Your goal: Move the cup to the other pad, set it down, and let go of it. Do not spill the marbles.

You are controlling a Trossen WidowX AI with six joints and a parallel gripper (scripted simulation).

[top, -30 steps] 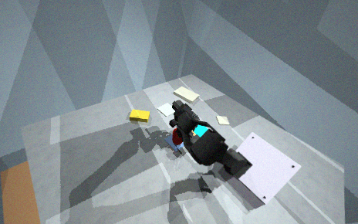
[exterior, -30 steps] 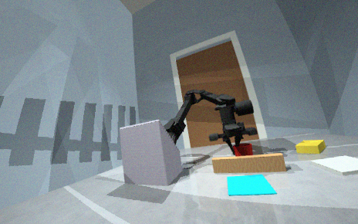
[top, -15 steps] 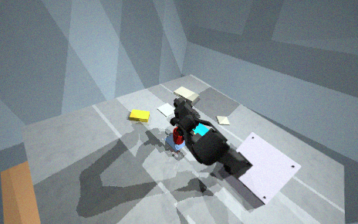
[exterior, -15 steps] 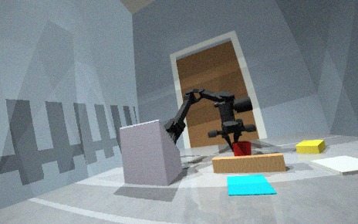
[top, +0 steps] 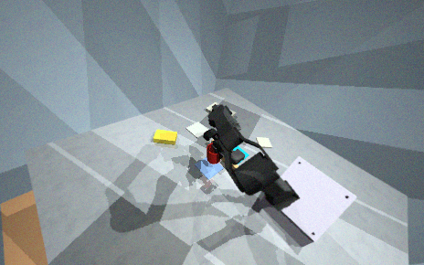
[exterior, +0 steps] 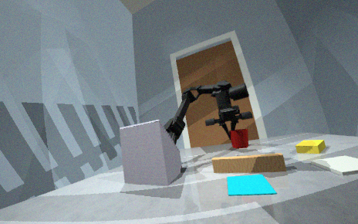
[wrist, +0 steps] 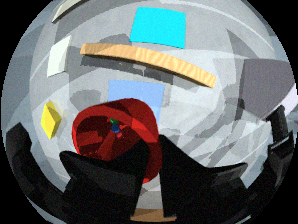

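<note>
Now: the cyan pad 180 mm to the right of my gripper tip and 110 mm below it. Round my gripper tip: blue patch 110 mm below, 40 mm ahead; red cup 30 mm ahead; wooden block 90 mm to the right, 90 mm below, 20 mm ahead.
</note>
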